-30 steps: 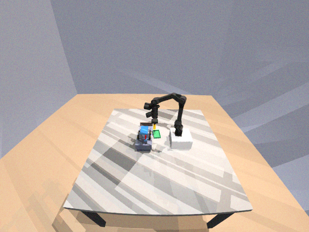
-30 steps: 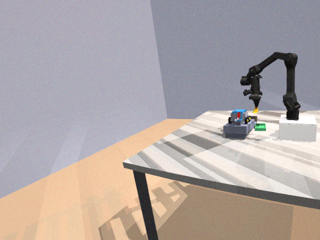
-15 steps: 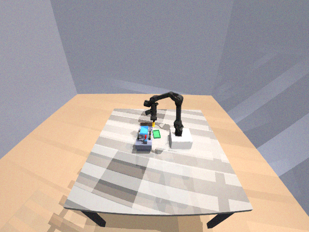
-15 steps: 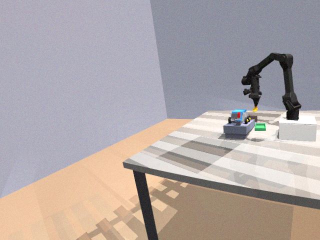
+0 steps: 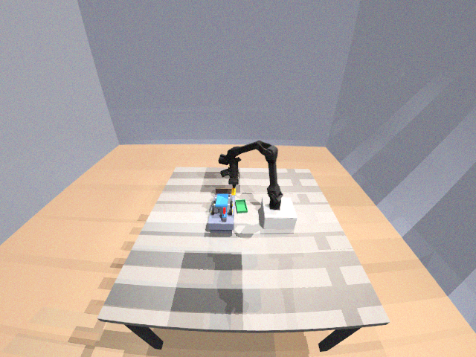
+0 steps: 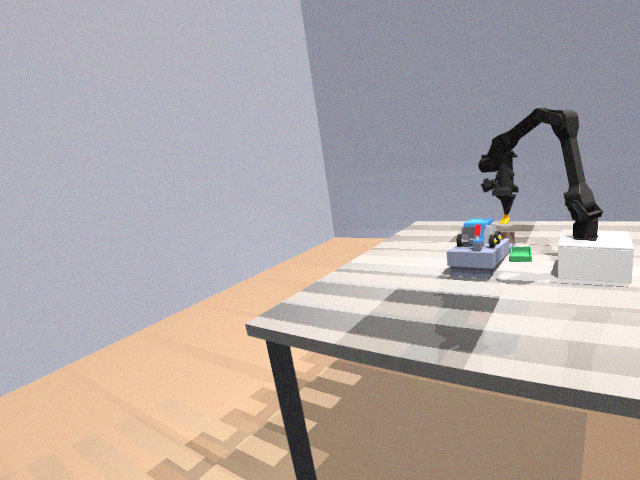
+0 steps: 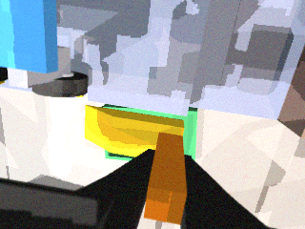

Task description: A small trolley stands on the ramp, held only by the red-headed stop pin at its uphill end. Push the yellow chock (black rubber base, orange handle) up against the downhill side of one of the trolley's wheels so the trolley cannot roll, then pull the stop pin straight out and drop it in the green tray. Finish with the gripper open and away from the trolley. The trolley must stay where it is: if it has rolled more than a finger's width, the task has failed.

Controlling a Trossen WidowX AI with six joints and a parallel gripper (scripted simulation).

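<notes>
Now: gripper tip 2 cm short of the red-headed stop pin, 24 cm to the right of it and 2 cm above it. From my gripper tip the other things lie so: yellow chock (2 cm to the left); then brown plate (8 cm ahead, 10 cm to the right, 12 cm below); then trolley (5 cm ahead, 15 cm to the left, 4 cm below).
</notes>
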